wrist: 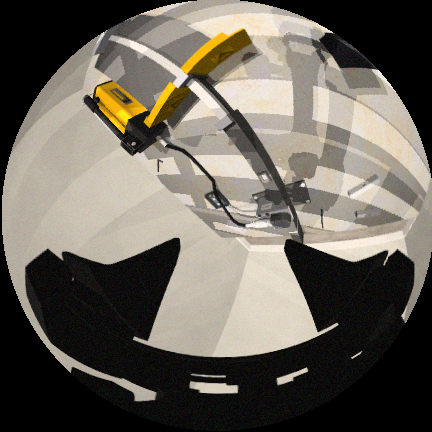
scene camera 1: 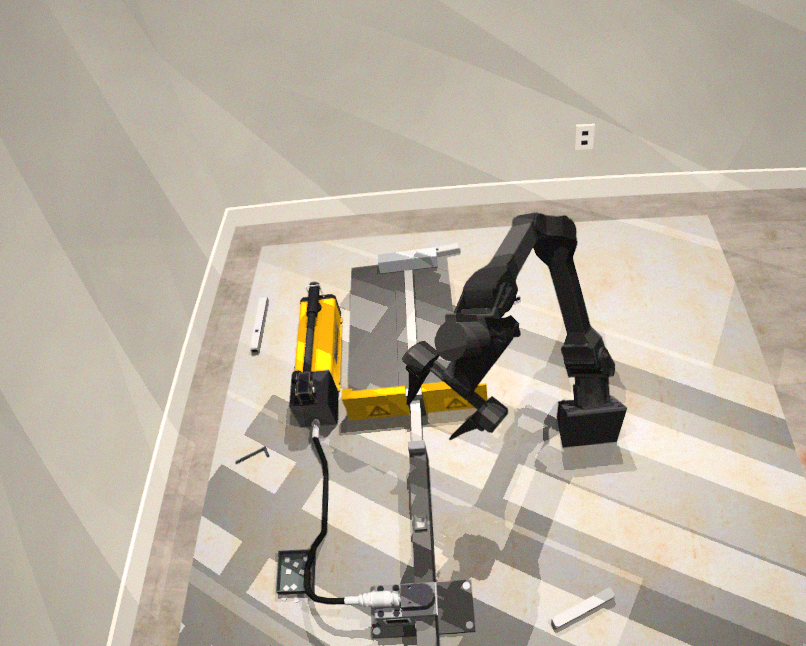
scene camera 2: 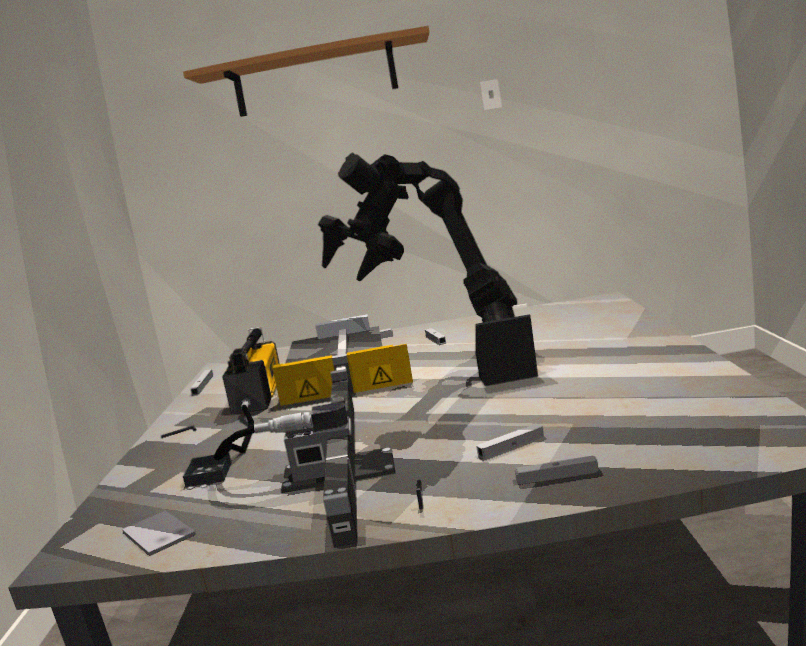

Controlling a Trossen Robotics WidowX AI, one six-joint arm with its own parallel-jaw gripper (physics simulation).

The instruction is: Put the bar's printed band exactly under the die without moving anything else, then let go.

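Places are measured from the arm's base along level axes (x ahead, y right, z down), in millimetres.
Pixels of known places: gripper, fingertip midpoint: (wrist: 234, 244) (scene camera 1: 429, 421) (scene camera 2: 340, 273); arm's base at its link origin: (scene camera 1: 593, 404) (scene camera 2: 503, 331).
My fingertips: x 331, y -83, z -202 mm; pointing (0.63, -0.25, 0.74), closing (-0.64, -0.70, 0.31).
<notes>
For each thing: its top centre in the pictures, then the offset to it from my fingertips. "spot": a spot on its surface instead. Level surfaces: height alone.
- dark rail at a spot on its surface: (scene camera 1: 418, 481) (wrist: 245, 148) spot: dz +231, dx +45, dy +0 mm
- press with a dark round head, top centre: (scene camera 2: 312, 408) (scene camera 1: 401, 595) (wrist: 272, 226) dz +184, dx +100, dy -233 mm
- dark base plate at its surface level: dz +299 mm
- yellow guard at a spot on its surface: (scene camera 1: 374, 402) (scene camera 2: 303, 372) spot: dz +238, dx +117, dy +206 mm
- yellow pump at a spot on its surface: (scene camera 1: 319, 336) spot: dz +223, dx +229, dy +404 mm
- small dark tray at a spot on its surface: (scene camera 2: 206, 471) (scene camera 1: 294, 567) spot: dz +305, dx +326, dy -114 mm
- hex key at its top centre: (scene camera 2: 178, 431) (scene camera 1: 251, 457) dz +301, dx +418, dy +152 mm
A long light bar (scene camera 1: 410, 309) (scene camera 2: 341, 341) (wrist: 210, 95) runs through the gap in the yellow guard and meets a dark rail (scene camera 1: 418, 481) (wrist: 255, 145). The rail passes beside a press with a dark round head (scene camera 1: 418, 595) (scene camera 2: 329, 415) (wrist: 281, 219) on a dark base plate (scene camera 1: 457, 608) (scene camera 2: 376, 462) (wrist: 300, 192). The die itself cannot be made out. I cannot identify the printed band with certainty. My gripper (scene camera 1: 431, 420) (scene camera 2: 342, 273) (wrist: 234, 244) is open and empty. It hangs high above the table, near the guard in scene camera 1, touching neither bar nor press.
The yellow guard (scene camera 1: 374, 402) (scene camera 2: 304, 381) stands across the bar. A yellow pump (scene camera 1: 319, 336) (wrist: 117, 107) has a black hose to the press. A small dark tray (scene camera 1: 294, 571) (scene camera 2: 206, 471), a hex key (scene camera 1: 252, 455) and loose tubes (scene camera 1: 259, 325) (scene camera 2: 509, 442) lie around.
</notes>
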